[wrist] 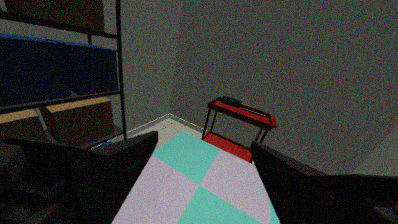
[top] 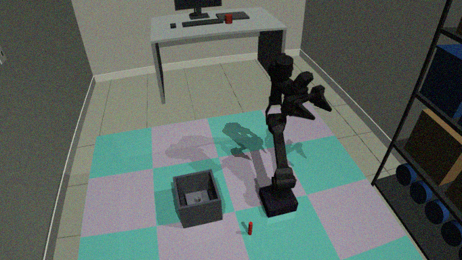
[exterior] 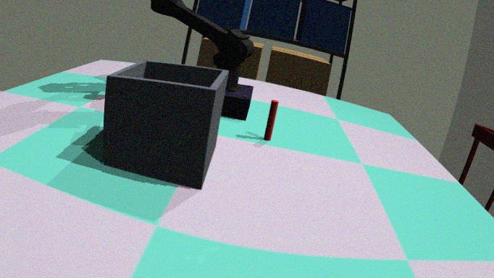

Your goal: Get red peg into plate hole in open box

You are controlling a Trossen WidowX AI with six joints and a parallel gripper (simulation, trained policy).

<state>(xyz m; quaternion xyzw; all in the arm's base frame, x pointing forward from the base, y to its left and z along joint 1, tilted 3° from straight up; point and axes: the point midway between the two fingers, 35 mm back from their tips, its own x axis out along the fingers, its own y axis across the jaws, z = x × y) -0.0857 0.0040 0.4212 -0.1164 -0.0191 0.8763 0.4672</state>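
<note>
The red peg is 43 cm below my gripper tip, 23 cm ahead of it and 12 cm to the left of it. From my gripper tip the other things lie so: grey plate 43 cm below, 42 cm ahead, 2 cm to the right.
</note>
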